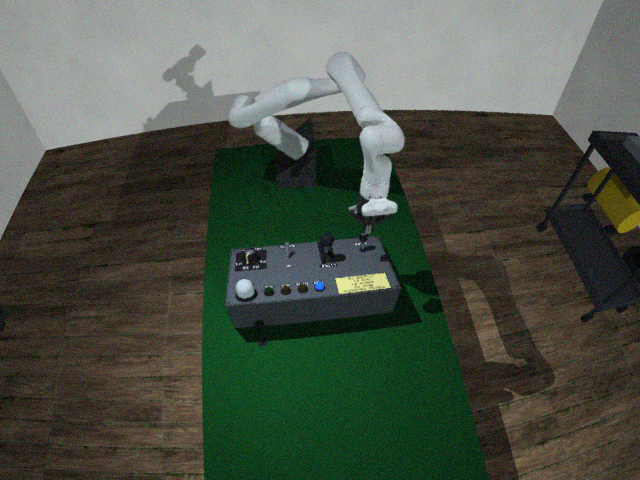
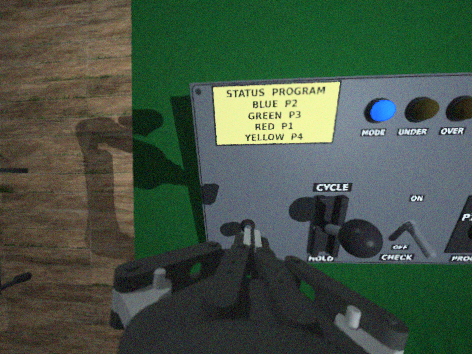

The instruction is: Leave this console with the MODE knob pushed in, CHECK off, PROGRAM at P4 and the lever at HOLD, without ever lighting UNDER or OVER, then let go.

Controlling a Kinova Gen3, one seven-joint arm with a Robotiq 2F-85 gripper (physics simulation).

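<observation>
The grey console [image 1: 289,310] [image 2: 266,171] stands on a green mat [image 1: 320,403]. My gripper [image 1: 366,227] [image 2: 250,239] is shut with nothing in it. Its tips sit right over the small dark MODE knob [image 1: 363,240] [image 2: 247,223] at the console's corner; I cannot tell whether they touch. The MODE lamp [image 1: 318,286] [image 2: 381,110] glows blue. The UNDER lamp [image 2: 421,109] and OVER lamp [image 2: 461,108] are dark. The black ball lever [image 1: 325,240] [image 2: 359,238] stands in the HOLD half of its slot. The CHECK toggle [image 1: 288,250] [image 2: 413,236] leans to OFF. The PROGRAM selector [image 1: 250,258] [image 2: 463,228] is cut off.
A yellow label [image 1: 362,283] [image 2: 276,113] lists BLUE P2, GREEN P3, RED P1, YELLOW P4. A white dome [image 1: 245,289] sits at the console's left front. The arm's base [image 1: 297,170] stands at the back of the mat. A dark cart [image 1: 594,258] with a yellow cylinder [image 1: 617,198] stands at the right.
</observation>
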